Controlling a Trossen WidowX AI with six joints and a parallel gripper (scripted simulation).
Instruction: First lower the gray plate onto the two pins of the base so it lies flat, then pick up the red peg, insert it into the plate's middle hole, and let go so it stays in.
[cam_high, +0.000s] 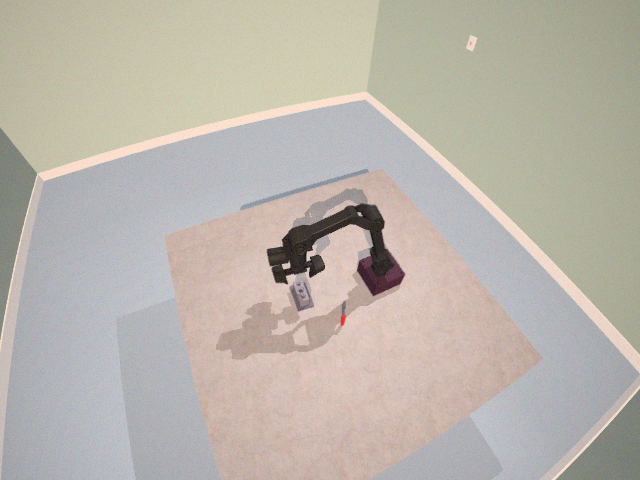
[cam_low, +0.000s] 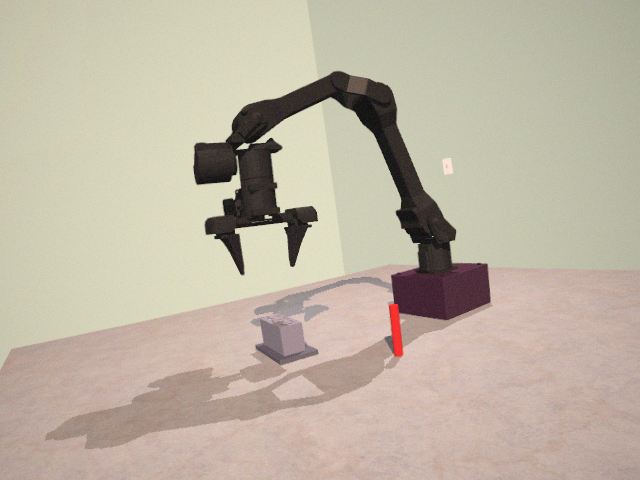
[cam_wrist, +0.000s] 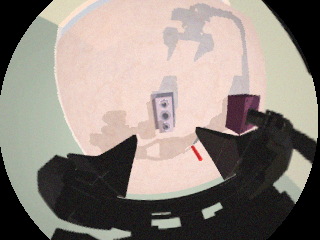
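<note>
The red peg lies 120 mm behind my gripper tip, 170 mm to the left of it and 110 mm below it. Also, from my gripper tip: gray plate: 10 mm behind, 100 mm below; then gray base: 10 mm behind, 140 mm below.
</note>
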